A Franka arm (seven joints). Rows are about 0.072 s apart.
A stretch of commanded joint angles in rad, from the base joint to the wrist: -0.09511 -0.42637 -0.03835 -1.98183 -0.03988 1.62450 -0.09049; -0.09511 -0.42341 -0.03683 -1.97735 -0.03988 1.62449 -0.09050; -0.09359 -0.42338 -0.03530 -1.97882 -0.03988 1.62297 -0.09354; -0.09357 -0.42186 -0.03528 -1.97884 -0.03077 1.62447 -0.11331; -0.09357 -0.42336 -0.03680 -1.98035 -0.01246 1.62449 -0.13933; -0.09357 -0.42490 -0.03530 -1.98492 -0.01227 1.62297 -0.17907; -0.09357 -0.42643 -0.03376 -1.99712 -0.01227 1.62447 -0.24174; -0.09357 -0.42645 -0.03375 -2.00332 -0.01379 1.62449 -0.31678; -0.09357 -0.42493 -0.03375 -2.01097 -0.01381 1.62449 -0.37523; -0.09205 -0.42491 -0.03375 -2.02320 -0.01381 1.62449 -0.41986; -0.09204 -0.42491 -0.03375 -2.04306 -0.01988 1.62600 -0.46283
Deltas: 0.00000 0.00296 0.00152 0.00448 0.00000 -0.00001 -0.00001; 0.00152 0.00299 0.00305 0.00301 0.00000 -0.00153 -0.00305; 0.00154 0.00451 0.00307 0.00299 0.00911 -0.00003 -0.02282; 0.00154 0.00301 0.00155 0.00148 0.02742 -0.00001 -0.04884; 0.00154 0.00147 0.00305 -0.00309 0.02761 -0.00153 -0.08858; 0.00154 -0.00006 0.00459 -0.01529 0.02761 -0.00003 -0.15125; 0.00154 -0.00008 0.00460 -0.02149 0.02609 -0.00001 -0.22629; 0.00154 0.00144 0.00460 -0.02914 0.02607 -0.00001 -0.28474; 0.00306 0.00146 0.00460 -0.04137 0.02607 -0.00001 -0.32937; 0.00307 0.00146 0.00460 -0.06123 0.02000 0.00150 -0.37234
